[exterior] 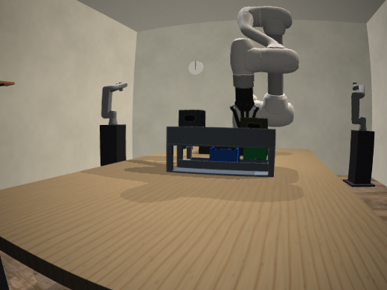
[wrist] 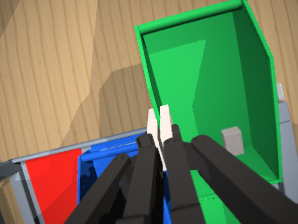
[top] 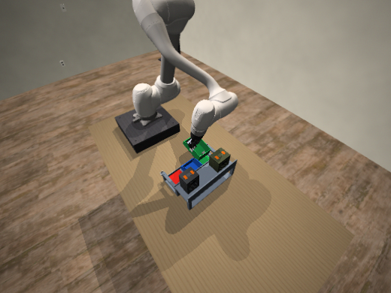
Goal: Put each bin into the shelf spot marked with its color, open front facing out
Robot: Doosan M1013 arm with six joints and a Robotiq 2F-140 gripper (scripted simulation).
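Now: hand 1 cm past the green bin, 5 cm to the right of it and 4 cm above it. Also, from my hand: blue bin (10 cm ahead, 7 cm to the right, 8 cm below); olive box (20 cm ahead, 4 cm to the left, 3 cm above); black box (19 cm ahead, 19 cm to the right, 4 cm above).
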